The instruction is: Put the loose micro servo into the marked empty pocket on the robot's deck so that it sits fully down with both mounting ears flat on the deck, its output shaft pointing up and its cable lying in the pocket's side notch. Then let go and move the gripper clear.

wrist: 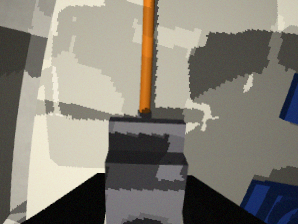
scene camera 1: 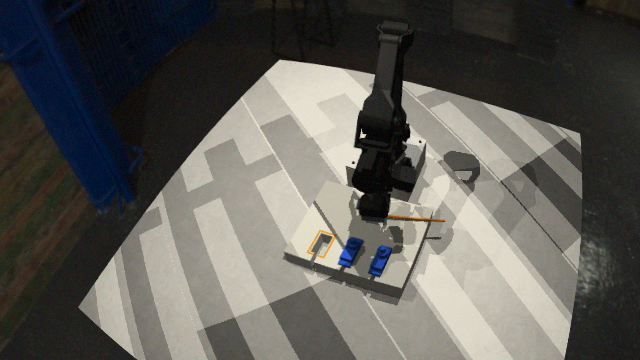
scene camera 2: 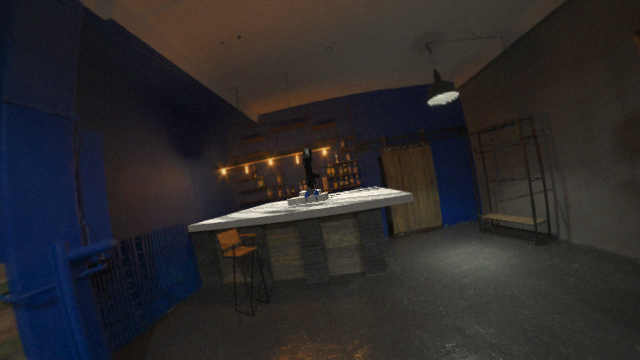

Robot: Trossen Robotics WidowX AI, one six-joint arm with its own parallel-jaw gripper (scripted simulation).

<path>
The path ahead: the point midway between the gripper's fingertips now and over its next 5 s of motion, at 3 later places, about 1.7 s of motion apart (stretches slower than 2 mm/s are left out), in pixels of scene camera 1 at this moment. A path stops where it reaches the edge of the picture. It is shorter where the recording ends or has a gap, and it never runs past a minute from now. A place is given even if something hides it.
The gripper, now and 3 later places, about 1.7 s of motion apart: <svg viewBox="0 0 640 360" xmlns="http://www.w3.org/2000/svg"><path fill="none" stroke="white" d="M379 204L353 198L319 223L316 236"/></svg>
</path>
